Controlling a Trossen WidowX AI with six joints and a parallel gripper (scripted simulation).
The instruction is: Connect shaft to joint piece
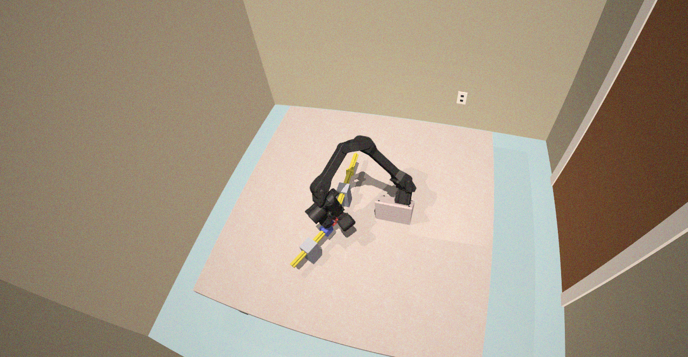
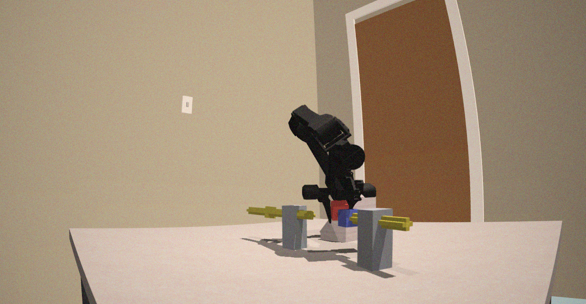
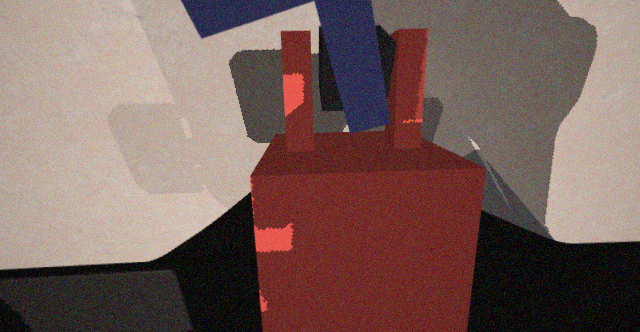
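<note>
The red joint piece is 10 mm ahead of my gripper tip, 20 mm to the left of it and 30 mm above it.
</note>
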